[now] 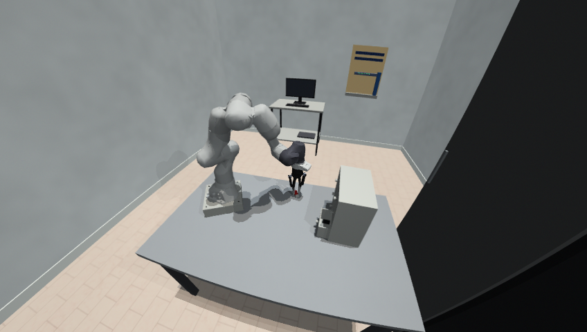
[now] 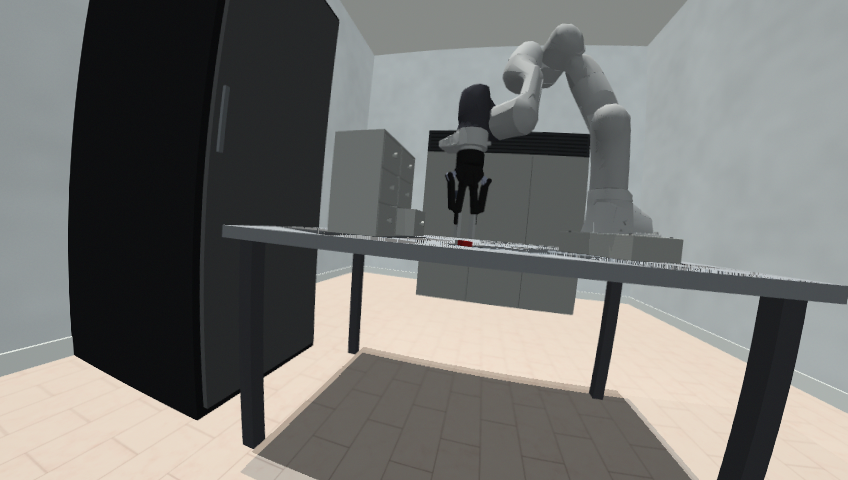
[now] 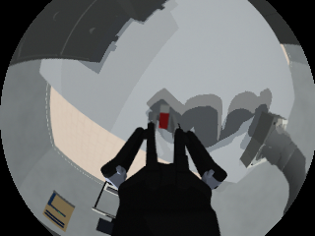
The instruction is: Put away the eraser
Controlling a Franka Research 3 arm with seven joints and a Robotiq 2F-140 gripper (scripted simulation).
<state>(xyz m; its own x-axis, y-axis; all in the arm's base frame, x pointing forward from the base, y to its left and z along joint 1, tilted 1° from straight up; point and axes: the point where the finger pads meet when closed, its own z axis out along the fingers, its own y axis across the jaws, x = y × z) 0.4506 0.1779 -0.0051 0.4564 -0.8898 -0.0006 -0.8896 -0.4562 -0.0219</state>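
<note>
Now: the red eraser 1 cm to the right of my hand and 5 cm below it.
</note>
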